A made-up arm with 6 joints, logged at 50 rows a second.
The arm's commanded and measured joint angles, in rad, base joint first. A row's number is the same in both.
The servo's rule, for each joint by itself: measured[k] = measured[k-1] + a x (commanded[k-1-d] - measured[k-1]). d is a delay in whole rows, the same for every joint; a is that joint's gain. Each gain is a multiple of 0.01, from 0.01 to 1. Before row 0 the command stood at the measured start. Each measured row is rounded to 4 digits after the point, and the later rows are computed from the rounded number. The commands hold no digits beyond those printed.
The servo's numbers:
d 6
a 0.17 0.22 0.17 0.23 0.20 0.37
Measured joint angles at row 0: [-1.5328, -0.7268, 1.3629, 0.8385, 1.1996, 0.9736]
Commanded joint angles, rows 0 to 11: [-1.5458, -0.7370, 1.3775, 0.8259, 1.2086, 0.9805]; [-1.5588, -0.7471, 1.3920, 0.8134, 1.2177, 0.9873]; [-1.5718, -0.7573, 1.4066, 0.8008, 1.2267, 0.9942]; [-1.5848, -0.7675, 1.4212, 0.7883, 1.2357, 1.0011]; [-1.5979, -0.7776, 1.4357, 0.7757, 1.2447, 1.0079]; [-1.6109, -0.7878, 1.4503, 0.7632, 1.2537, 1.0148]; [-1.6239, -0.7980, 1.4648, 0.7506, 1.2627, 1.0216]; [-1.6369, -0.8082, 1.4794, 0.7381, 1.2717, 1.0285]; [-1.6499, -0.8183, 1.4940, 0.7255, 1.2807, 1.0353]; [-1.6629, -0.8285, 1.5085, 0.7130, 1.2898, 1.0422]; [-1.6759, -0.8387, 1.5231, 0.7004, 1.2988, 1.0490]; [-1.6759, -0.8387, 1.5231, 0.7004, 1.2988, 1.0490]
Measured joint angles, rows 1 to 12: [-1.5328, -0.7268, 1.3629, 0.8385, 1.1996, 0.9736]; [-1.5328, -0.7268, 1.3629, 0.8385, 1.1996, 0.9736]; [-1.5328, -0.7268, 1.3629, 0.8385, 1.1996, 0.9736]; [-1.5328, -0.7268, 1.3629, 0.8385, 1.1996, 0.9736]; [-1.5328, -0.7268, 1.3629, 0.8385, 1.1996, 0.9736]; [-1.5328, -0.7268, 1.3629, 0.8385, 1.1996, 0.9736]; [-1.5350, -0.7290, 1.3654, 0.8356, 1.2014, 0.9762]; [-1.5390, -0.7330, 1.3699, 0.8305, 1.2047, 0.9803]; [-1.5446, -0.7383, 1.3761, 0.8237, 1.2091, 0.9854]; [-1.5514, -0.7447, 1.3838, 0.8156, 1.2144, 0.9912]; [-1.5593, -0.7519, 1.3926, 0.8064, 1.2205, 0.9974]; [-1.5681, -0.7598, 1.4024, 0.7965, 1.2271, 1.0038]
